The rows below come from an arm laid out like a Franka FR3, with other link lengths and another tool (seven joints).
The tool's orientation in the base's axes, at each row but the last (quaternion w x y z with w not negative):
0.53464, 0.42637, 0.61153, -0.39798
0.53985, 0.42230, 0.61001, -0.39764
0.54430, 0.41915, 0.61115, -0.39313
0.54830, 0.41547, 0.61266, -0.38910
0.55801, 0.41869, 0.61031, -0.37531
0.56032, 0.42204, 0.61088, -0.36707
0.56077, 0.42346, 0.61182, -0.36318
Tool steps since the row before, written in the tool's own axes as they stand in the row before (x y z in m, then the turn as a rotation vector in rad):
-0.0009, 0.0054, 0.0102, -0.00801, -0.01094, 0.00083
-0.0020, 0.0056, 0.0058, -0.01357, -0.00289, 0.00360
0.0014, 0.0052, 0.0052, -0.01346, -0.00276, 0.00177
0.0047, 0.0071, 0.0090, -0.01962, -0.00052, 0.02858
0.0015, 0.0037, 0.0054, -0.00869, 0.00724, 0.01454
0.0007, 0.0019, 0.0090, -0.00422, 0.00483, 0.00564
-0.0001, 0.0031, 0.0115, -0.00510, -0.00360, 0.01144
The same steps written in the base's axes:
0.0084, -0.0080, -0.0004, -0.00958, -0.00505, 0.00820
0.0073, -0.0038, 0.0012, -0.00075, -0.00550, 0.01322
0.0066, -0.0030, -0.0020, -0.00125, -0.00373, 0.01328
0.0095, -0.0055, -0.0057, 0.01052, -0.02845, 0.01679
0.0054, -0.0035, -0.0020, 0.01230, -0.01159, 0.00733
0.0051, -0.0075, -0.0016, 0.00666, -0.00383, 0.00374
0.0072, -0.0094, -0.0010, 0.00106, -0.01244, 0.00373

